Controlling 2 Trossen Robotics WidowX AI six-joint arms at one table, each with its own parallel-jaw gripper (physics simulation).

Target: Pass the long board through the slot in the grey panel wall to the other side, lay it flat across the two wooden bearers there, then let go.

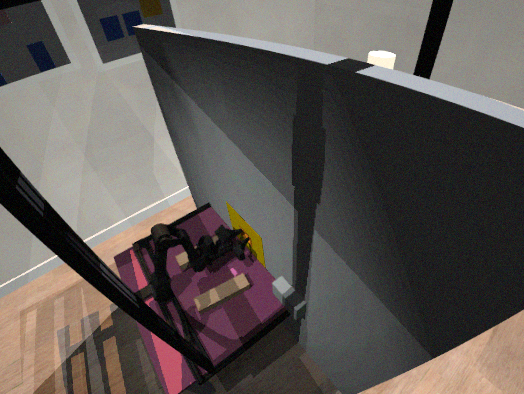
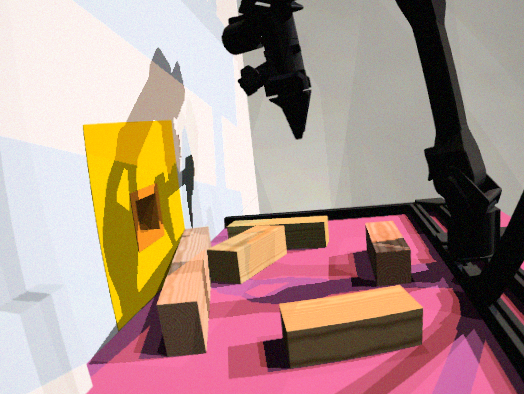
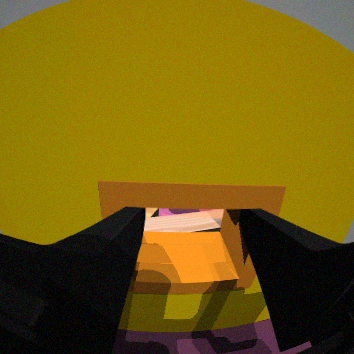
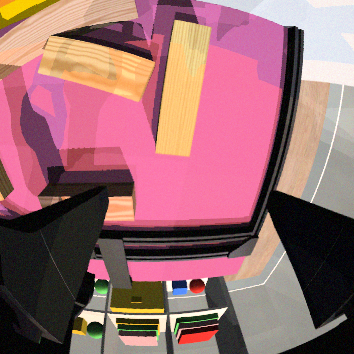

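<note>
A wooden board lies flat on the purple table on the left arm's side of the grey panel wall. My left gripper is open and empty, its fingertips right at the orange-framed slot in the yellow patch. Wood on the far side shows through the slot. My right gripper is open and empty, high above the pink table. Below it lie several wooden blocks: a long one along the wall under the slot, and an angled one.
More blocks lie on the right side: one at the back, a short one and a large one at the front. A small wood piece lies under the left arm. A black rim edges the table.
</note>
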